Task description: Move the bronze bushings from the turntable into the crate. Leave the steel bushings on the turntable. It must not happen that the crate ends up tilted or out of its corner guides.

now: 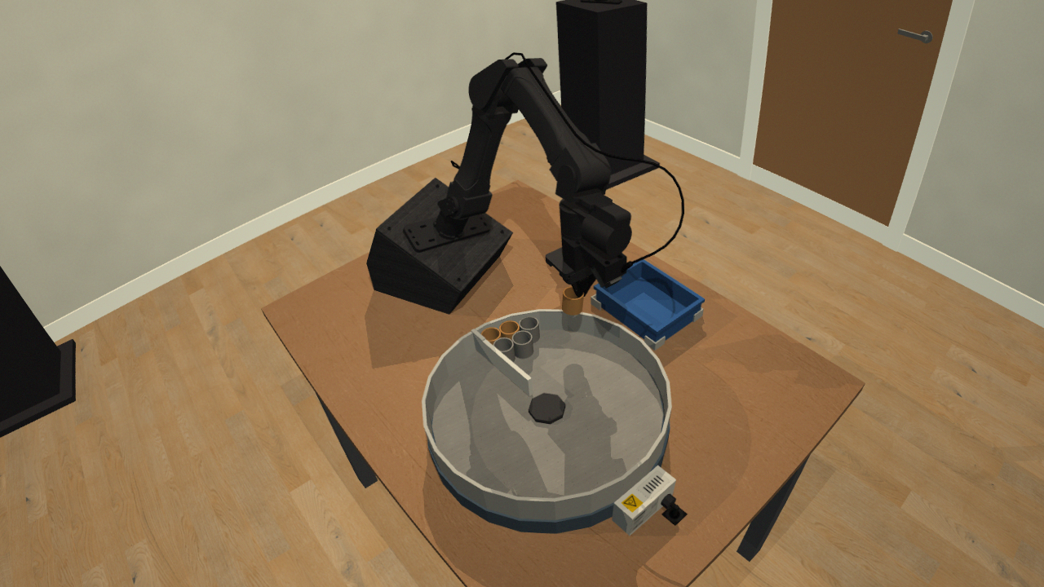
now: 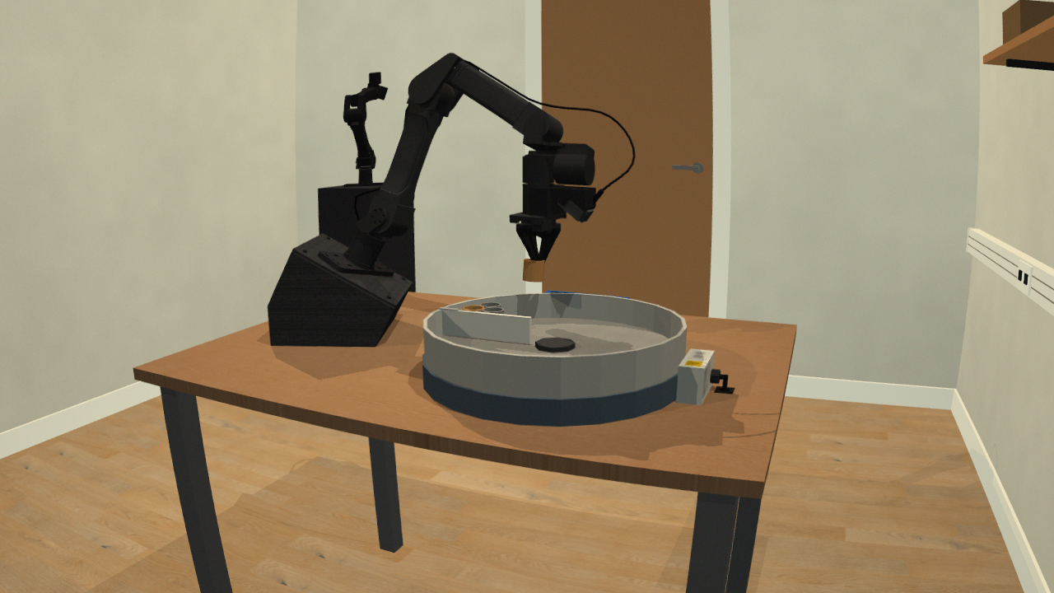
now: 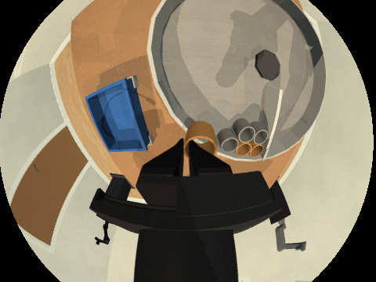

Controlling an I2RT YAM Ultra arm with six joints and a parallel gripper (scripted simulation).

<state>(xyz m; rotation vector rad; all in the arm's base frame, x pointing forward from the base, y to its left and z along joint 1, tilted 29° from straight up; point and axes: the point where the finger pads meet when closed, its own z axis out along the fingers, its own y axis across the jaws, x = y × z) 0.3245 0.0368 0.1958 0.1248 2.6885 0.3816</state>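
My gripper is now 19 cm to the right of the blue crate, 13 cm above it and 1 cm past it. Round my hand: grey turntable: 16 cm to the right, 11 cm below, 11 cm ahead.
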